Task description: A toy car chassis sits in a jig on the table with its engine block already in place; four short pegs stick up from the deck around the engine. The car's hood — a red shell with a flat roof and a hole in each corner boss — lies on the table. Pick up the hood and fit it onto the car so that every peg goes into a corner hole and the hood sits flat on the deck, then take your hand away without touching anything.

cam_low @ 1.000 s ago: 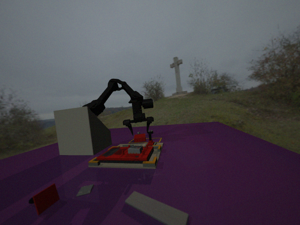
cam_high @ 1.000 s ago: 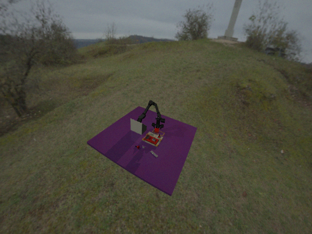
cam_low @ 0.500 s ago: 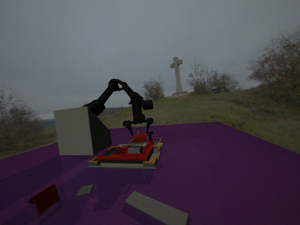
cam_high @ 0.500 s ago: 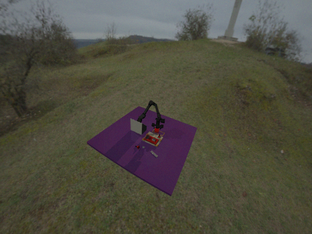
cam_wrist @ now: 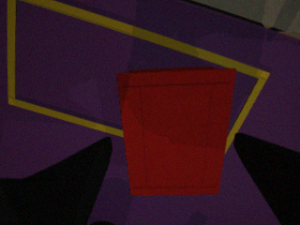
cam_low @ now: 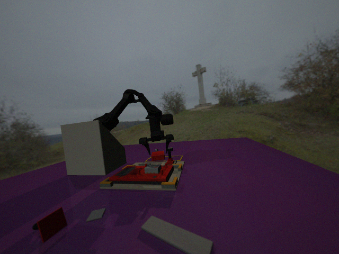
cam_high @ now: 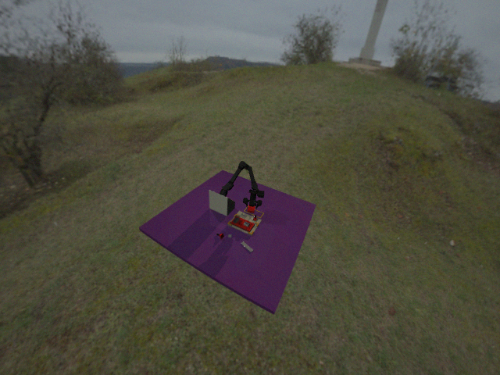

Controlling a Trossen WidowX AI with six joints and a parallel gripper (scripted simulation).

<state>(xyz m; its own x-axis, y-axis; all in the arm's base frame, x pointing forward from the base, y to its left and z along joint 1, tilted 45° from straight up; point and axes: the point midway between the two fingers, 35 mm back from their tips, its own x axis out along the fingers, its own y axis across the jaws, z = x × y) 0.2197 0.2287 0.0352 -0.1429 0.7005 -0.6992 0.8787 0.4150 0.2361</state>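
Now: gripper tip right at the red hood. Round my gripper tip: grey engine block (220 mm to the right, 100 mm ahead).
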